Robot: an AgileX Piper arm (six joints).
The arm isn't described. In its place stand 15 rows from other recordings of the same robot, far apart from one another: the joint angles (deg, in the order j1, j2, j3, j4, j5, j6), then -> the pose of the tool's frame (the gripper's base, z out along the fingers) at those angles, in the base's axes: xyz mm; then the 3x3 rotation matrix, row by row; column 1 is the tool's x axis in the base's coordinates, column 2 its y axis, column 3 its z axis.
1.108 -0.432 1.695 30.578 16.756 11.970 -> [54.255 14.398 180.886], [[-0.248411 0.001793 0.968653], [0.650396 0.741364 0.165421], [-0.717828 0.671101 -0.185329]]
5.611 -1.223 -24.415 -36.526 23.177 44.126 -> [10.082 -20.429 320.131], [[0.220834 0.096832 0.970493], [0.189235 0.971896 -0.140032], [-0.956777 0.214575 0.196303]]
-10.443 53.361 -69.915 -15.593 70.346 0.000 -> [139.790 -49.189 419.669], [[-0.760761 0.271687 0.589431], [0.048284 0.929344 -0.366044], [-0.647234 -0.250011 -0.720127]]
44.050 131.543 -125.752 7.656 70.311 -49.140 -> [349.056 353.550 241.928], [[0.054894 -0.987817 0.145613], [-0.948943 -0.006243 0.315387], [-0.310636 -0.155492 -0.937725]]
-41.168 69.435 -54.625 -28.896 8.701 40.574 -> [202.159 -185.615 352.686], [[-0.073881 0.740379 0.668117], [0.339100 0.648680 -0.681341], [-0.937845 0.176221 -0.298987]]
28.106 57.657 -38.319 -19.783 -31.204 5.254 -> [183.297 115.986 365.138], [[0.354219 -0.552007 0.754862], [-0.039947 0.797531 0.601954], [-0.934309 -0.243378 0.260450]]
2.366 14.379 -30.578 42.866 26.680 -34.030 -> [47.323 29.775 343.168], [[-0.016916 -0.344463 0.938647], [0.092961 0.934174 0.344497], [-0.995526 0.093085 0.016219]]
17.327 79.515 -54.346 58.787 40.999 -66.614 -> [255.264 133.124 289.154], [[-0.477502 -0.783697 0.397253], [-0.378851 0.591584 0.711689], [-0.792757 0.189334 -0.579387]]
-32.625 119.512 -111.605 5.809 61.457 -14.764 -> [394.855 -243.157 277.327], [[-0.846739 0.336010 0.412468], [0.296532 0.941783 -0.158470], [-0.441703 -0.011873 -0.897083]]
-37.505 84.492 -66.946 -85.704 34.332 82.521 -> [233.314 -243.574 354.698], [[-0.248696 0.924226 0.289752], [0.149378 0.332171 -0.931316], [-0.956993 -0.188332 -0.220668]]
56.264 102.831 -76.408 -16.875 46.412 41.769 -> [225.385 303.040 237.002], [[-0.824318 -0.409725 0.390673], [-0.355323 0.911671 0.206400], [-0.440733 0.031324 -0.897092]]
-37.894 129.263 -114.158 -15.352 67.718 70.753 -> [364.356 -311.831 208.847], [[0.250568 0.967882 0.020515], [0.916720 -0.230405 -0.326402], [-0.311192 0.100592 -0.945008]]
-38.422 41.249 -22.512 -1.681 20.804 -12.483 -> [106.659 -85.814 248.438], [[-0.583408 0.501473 0.638874], [0.152820 0.840345 -0.520063], [-0.797673 -0.205777 -0.566899]]
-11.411 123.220 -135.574 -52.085 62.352 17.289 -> [452.914 -156.291 399.168], [[-0.676250 0.579344 0.455024], [-0.033803 0.592620 -0.804772], [-0.735896 -0.559608 -0.381176]]
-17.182 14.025 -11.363 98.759 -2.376 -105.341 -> [71.403 -25.981 264.213], [[-0.005609 0.335848 0.941899], [-0.118010 0.935110 -0.334130], [-0.992997 -0.113028 0.034389]]
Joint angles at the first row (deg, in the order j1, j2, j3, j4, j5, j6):
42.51 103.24 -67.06 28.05 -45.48 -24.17
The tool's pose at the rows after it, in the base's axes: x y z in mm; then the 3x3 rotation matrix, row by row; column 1 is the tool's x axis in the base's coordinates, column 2 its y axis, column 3 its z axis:
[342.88 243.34 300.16], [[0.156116 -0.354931 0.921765], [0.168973 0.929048 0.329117], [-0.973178 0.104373 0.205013]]
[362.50 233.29 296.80], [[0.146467 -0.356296 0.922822], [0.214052 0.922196 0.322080], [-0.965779 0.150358 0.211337]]
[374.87 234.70 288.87], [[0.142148 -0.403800 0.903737], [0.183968 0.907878 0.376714], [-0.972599 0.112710 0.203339]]
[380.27 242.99 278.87], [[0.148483 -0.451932 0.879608], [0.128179 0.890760 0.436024], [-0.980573 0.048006 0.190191]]
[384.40 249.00 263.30], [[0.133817 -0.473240 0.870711], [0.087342 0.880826 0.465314], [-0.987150 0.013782 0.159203]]
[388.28 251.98 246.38], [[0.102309 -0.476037 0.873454], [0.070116 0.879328 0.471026], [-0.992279 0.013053 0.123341]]
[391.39 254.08 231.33], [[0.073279 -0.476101 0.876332], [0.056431 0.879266 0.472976], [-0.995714 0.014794 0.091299]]
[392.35 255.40 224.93], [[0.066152 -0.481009 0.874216], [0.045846 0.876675 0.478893], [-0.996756 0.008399 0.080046]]
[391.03 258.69 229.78], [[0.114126 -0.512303 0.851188], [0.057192 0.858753 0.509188], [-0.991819 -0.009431 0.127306]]
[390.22 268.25 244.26], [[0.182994 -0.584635 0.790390], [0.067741 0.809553 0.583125], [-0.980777 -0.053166 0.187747]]
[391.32 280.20 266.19], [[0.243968 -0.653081 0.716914], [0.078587 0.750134 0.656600], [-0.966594 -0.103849 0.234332]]
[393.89 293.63 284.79], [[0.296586 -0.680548 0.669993], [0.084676 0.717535 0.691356], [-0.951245 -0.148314 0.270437]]
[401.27 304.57 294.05], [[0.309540 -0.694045 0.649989], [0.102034 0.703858 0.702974], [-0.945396 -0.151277 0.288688]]
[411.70 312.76 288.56], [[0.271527 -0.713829 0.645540], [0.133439 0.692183 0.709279], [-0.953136 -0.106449 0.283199]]
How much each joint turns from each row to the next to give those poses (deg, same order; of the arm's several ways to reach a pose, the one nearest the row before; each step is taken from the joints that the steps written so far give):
-3.02 1.05 -2.41 -0.47 -0.35 6.06
-3.27 2.09 -2.13 -3.80 0.77 5.98
-1.81 2.33 -1.77 -6.93 1.48 3.93
-0.30 2.21 -1.26 -5.65 0.68 1.27
0.00 2.24 -0.40 -2.47 0.22 0.33
0.00 2.11 0.00 -0.27 0.00 0.40
0.00 1.85 0.00 0.00 0.00 0.28
0.00 0.82 0.00 -0.54 -0.12 0.14
0.00 0.10 -0.33 -3.41 -2.30 1.64
-0.05 0.00 -2.39 -7.72 -1.07 3.71
0.00 0.00 -4.56 -8.41 1.15 4.55
0.66 0.90 -5.37 -4.16 1.68 1.69
0.40 2.10 -5.47 -1.92 1.94 2.11
0.00 3.09 -4.27 -1.22 1.30 4.01

